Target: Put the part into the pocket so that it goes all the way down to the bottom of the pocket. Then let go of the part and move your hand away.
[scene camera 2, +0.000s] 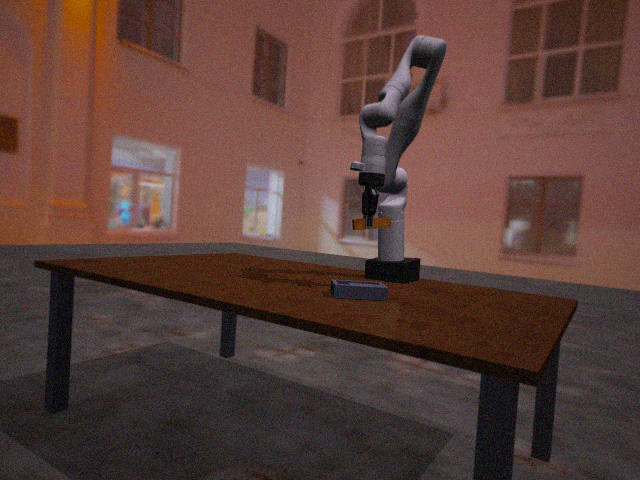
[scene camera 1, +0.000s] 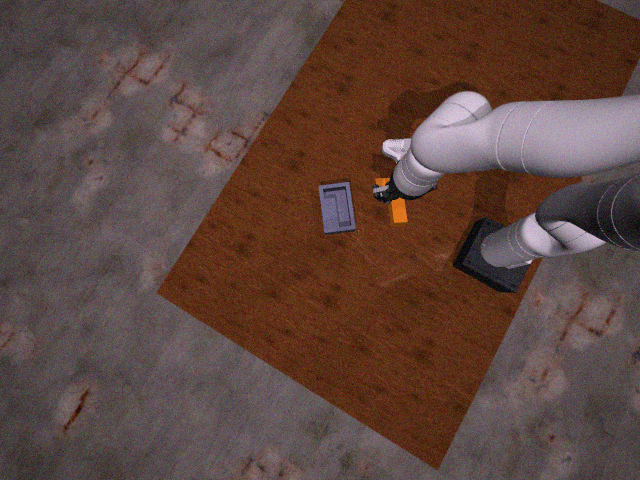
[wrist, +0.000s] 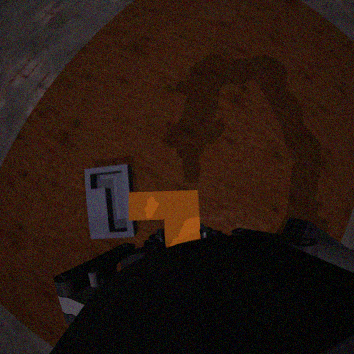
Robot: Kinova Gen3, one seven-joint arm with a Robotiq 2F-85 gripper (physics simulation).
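The orange L-shaped part is held well above the table. My gripper points down and is shut on it; the hand hides part of it in scene camera 1. The blue-grey block lies on the table, left of the part in scene camera 1 and the wrist view. Its L-shaped pocket opens upward, and no part is in it. In scene camera 1, the part's visible long arm runs roughly along the block's long sides.
The brown wooden table carries the block and the robot's black base. The base stands right of the part in scene camera 1. The arm's shadow falls on the table. The floor surrounds the table.
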